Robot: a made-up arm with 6 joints.
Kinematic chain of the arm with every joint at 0, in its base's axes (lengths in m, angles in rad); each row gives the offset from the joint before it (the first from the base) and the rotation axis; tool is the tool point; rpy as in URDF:
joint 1: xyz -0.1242 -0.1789 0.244 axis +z
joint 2: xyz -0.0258 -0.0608 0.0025 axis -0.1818 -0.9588 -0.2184
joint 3: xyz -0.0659 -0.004 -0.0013 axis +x
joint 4: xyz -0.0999 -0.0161 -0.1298 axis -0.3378 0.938 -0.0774
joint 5: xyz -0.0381 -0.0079 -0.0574 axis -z
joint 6: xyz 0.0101 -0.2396 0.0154 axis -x
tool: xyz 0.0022 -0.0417 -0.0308 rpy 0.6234 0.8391 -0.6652
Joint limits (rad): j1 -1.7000..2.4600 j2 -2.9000..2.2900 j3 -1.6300..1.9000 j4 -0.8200..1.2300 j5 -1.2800..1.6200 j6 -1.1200..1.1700
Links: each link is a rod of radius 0.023 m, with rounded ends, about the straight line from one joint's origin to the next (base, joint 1, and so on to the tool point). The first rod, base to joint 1, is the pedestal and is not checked.
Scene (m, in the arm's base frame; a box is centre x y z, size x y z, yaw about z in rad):
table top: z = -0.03
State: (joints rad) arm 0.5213 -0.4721 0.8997 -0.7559 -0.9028 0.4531
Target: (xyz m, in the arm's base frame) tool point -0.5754 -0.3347 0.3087
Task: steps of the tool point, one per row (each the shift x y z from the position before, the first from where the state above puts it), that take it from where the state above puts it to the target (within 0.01 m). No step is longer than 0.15 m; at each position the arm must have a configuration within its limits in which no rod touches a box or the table.
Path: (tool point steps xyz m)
1: -0.0938 -0.0238 -0.0320
2: -0.1096 -0.0177 0.0100
3: -0.1070 -0.0079 0.0556
4: -0.0852 0.0030 0.0970
5: -0.0469 0.0124 0.1272

